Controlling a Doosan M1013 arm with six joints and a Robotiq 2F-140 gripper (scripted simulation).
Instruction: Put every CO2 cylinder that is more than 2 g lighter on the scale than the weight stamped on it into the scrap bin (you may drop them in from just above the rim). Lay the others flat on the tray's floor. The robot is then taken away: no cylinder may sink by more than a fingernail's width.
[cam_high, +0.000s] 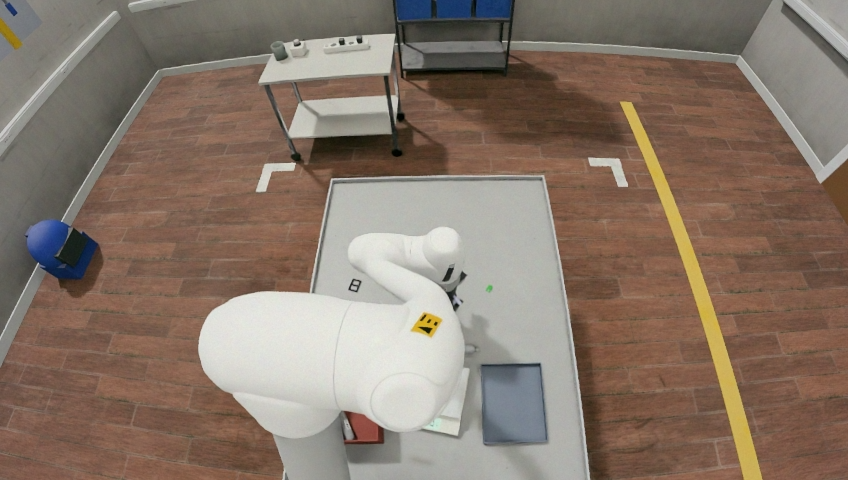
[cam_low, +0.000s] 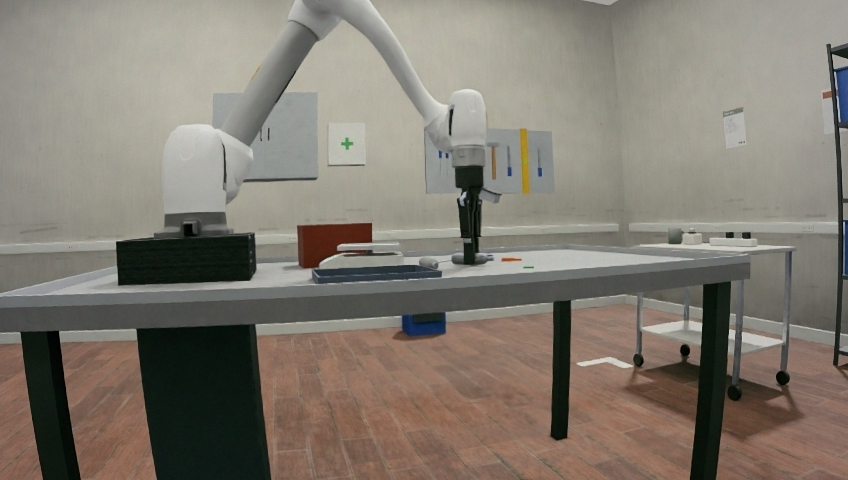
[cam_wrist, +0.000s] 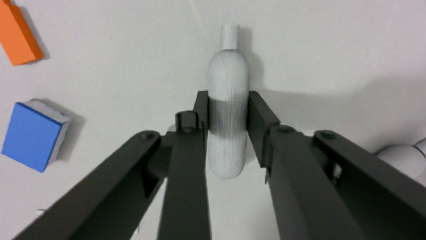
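Now: the scale platform 260 mm behind my hand, 30 mm to the left of it and 10 mm above it. Round my hand: grey CO2 cylinder (130 mm behind, 70 mm to the right, 30 mm below); then blue block (130 mm to the left, 90 mm ahead, 30 mm below); then orange piece (160 mm ahead, 70 mm to the left, 40 mm below).
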